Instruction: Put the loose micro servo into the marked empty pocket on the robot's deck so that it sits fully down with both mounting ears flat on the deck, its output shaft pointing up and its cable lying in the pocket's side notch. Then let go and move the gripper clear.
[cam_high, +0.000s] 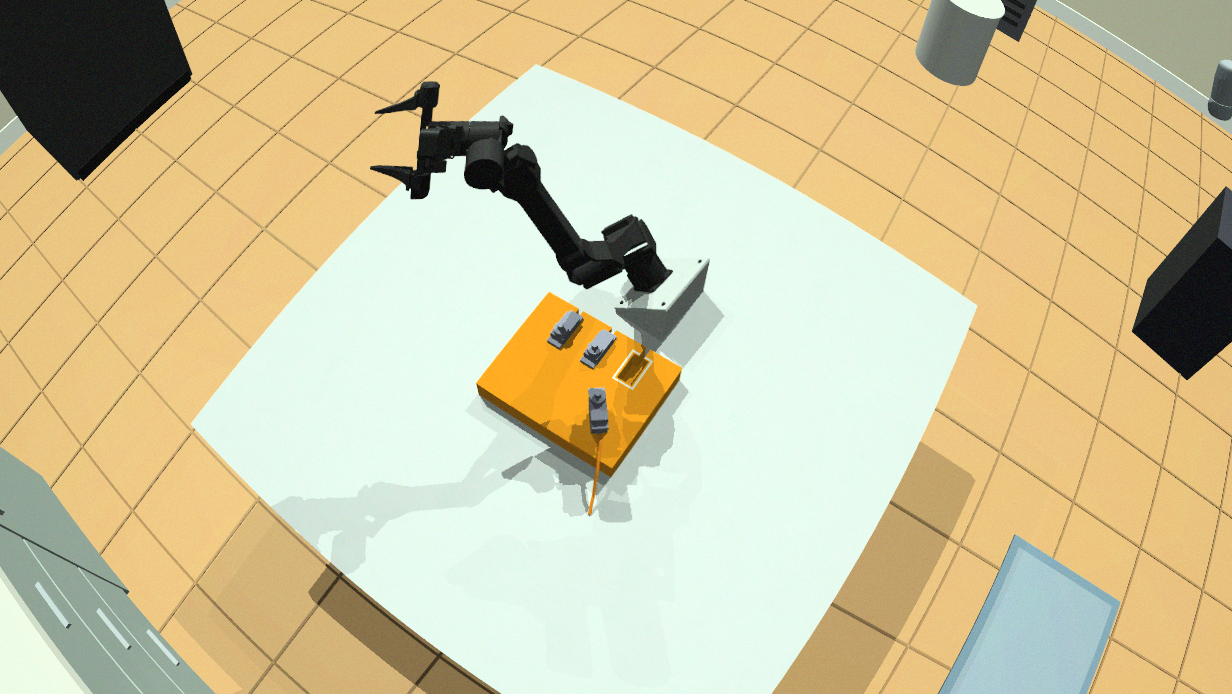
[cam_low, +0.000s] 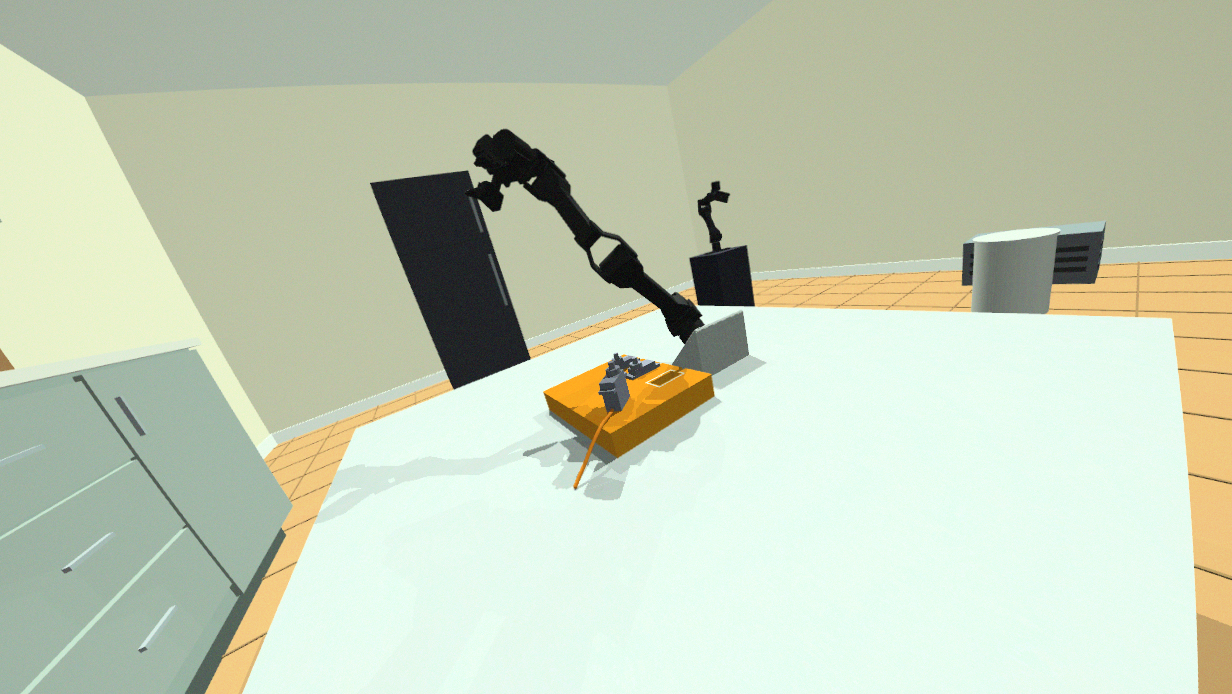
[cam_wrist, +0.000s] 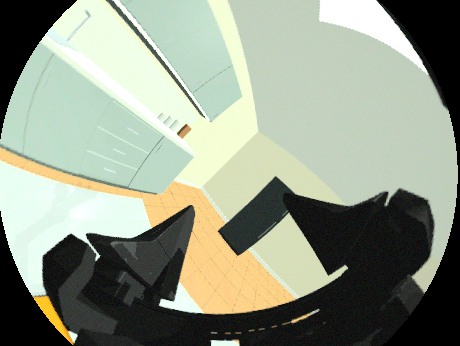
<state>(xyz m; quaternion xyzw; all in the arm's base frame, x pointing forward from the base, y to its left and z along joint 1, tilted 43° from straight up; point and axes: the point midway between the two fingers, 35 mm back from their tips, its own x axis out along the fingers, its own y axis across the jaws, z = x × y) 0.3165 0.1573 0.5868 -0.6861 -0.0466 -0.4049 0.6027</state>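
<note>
Right now the orange deck is 7 cm behind my gripper tip, 34 cm to the left of it and 55 cm below it.
</note>
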